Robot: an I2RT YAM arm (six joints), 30 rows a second.
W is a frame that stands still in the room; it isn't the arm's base.
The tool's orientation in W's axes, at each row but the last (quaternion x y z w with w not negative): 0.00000, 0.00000, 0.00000, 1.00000; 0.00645, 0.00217, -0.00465, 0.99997; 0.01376, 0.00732, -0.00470, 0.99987; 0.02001, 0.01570, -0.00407, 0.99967; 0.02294, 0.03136, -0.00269, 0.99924; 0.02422, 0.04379, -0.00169, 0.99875
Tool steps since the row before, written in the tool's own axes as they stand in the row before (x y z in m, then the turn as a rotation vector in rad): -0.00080, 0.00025, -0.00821, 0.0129, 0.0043, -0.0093; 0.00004, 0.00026, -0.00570, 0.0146, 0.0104, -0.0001; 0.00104, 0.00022, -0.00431, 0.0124, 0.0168, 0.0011; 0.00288, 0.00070, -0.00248, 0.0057, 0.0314, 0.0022; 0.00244, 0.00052, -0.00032, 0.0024, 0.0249, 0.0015; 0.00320, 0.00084, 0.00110, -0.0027, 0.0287, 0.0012
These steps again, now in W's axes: -0.00080, 0.00025, -0.00821, 0.0129, 0.0043, -0.0093; 0.00002, 0.00033, -0.00570, 0.0147, 0.0103, 0.0000; 0.00098, 0.00033, -0.00432, 0.0126, 0.0166, 0.0014; 0.00281, 0.00078, -0.00254, 0.0060, 0.0312, 0.0033; 0.00242, 0.00052, -0.00045, 0.0027, 0.0248, 0.0025; 0.00329, 0.00078, 0.00085, -0.0024, 0.0286, 0.0028
